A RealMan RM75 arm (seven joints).
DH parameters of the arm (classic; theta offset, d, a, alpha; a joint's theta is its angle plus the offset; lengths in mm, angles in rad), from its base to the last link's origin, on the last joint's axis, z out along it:
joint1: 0 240.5 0 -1.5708
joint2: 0 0 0 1.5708
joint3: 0 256 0 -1.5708
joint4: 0 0 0 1.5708
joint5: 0 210 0 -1.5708
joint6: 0 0 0 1.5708
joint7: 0 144 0 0
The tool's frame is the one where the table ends.
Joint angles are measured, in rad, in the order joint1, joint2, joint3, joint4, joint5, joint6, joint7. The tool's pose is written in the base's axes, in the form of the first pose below.
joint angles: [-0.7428, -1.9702, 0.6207, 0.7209, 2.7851, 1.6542, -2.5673]
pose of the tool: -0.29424 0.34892 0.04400 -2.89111 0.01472 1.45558
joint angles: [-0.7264, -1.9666, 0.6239, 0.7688, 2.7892, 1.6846, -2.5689]
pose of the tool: -0.29618 0.34654 0.05408 -2.87399 0.00996 1.45441
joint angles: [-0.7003, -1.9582, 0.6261, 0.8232, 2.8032, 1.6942, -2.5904]
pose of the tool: -0.30389 0.34421 0.06834 -2.83015 -0.02007 1.47669
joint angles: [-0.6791, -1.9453, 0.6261, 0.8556, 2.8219, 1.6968, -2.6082]
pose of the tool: -0.31266 0.34125 0.08107 -2.78822 -0.04366 1.50226
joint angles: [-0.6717, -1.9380, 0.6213, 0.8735, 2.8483, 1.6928, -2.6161]
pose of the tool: -0.31831 0.34037 0.08941 -2.75118 -0.05792 1.51496
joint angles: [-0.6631, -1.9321, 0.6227, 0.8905, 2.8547, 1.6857, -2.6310]
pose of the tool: -0.32175 0.34049 0.09591 -2.72823 -0.08005 1.52604
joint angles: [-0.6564, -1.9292, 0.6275, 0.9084, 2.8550, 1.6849, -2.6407]
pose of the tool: -0.32284 0.34062 0.10049 -2.71360 -0.09394 1.52866
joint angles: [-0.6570, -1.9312, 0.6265, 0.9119, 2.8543, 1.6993, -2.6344]
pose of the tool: -0.32126 0.33924 0.09971 -2.72137 -0.08197 1.52574
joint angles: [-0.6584, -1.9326, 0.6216, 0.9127, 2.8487, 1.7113, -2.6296]
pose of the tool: -0.31939 0.33848 0.09885 -2.73527 -0.07608 1.52393
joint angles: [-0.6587, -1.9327, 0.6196, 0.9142, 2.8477, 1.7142, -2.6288]
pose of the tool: -0.31895 0.33841 0.09908 -2.73788 -0.07626 1.52349
